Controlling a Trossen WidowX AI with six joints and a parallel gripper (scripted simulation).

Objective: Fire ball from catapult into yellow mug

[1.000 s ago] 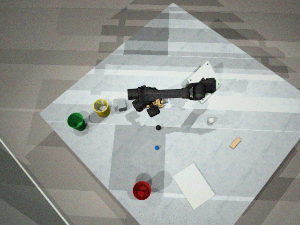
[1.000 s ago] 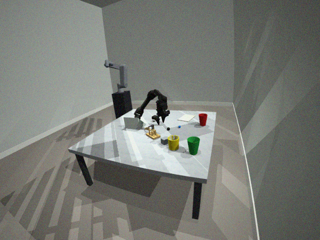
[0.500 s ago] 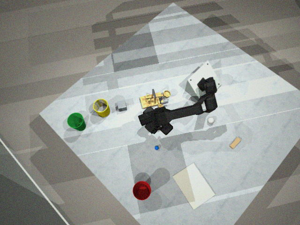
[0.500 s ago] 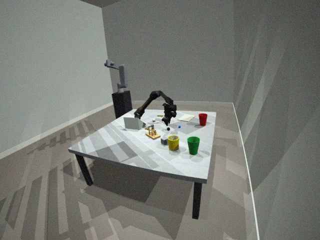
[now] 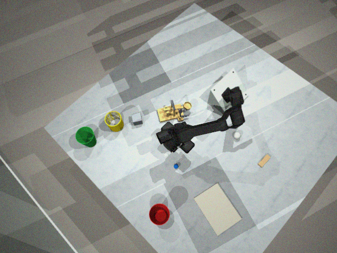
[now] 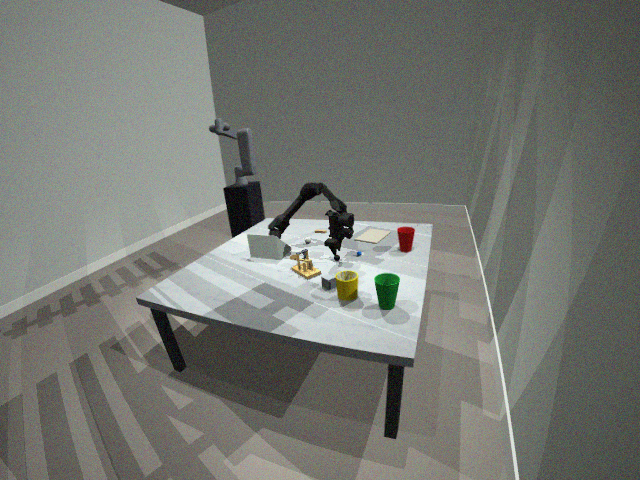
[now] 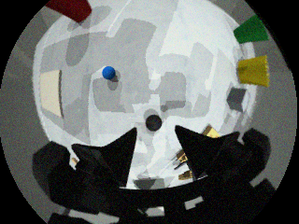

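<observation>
The dark ball lies 30 mm below my gripper tip. Round my gripper tip: small blue ball 100 mm ahead, 80 mm to the left, 30 mm below; then small grey block 270 mm to the right, 40 mm ahead, 20 mm below; then wooden catapult 140 mm behind, 110 mm to the right, 10 mm above.
</observation>
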